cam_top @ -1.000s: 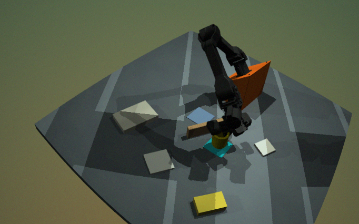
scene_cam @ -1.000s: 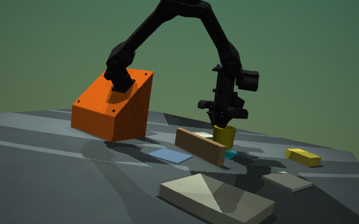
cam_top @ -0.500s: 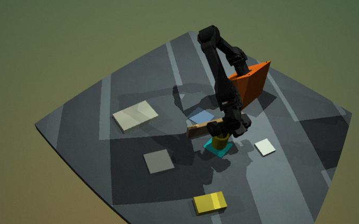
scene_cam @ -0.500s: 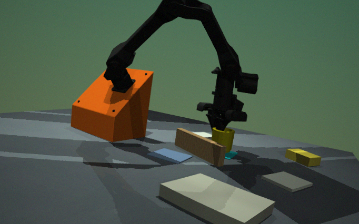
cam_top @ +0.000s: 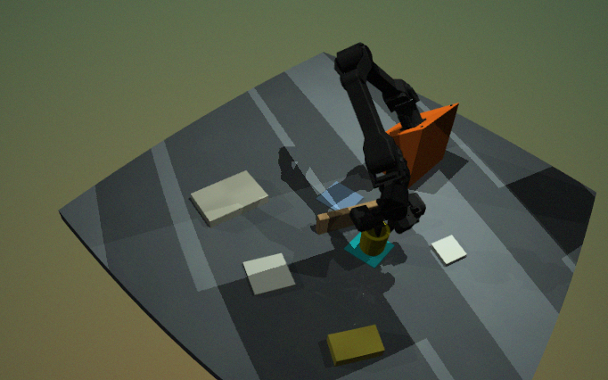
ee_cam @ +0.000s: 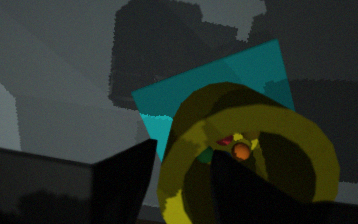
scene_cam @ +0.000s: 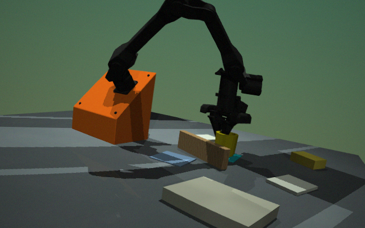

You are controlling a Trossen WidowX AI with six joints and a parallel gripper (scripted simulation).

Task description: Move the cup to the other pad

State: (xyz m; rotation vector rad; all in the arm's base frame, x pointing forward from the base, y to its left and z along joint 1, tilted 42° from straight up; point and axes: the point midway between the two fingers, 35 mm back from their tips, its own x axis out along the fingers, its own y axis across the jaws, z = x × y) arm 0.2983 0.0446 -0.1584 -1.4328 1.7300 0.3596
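The yellow cup is 2 cm ahead of my gripper tip, 1 cm to the right of it and 1 cm below it. From my gripper tip the other things lie so: teal pad (3 cm ahead, 1 cm to the right, 5 cm below); orange marble (3 cm ahead, 2 cm to the right, 3 cm below); wooden bar (1 cm behind, 10 cm to the right, 3 cm below).
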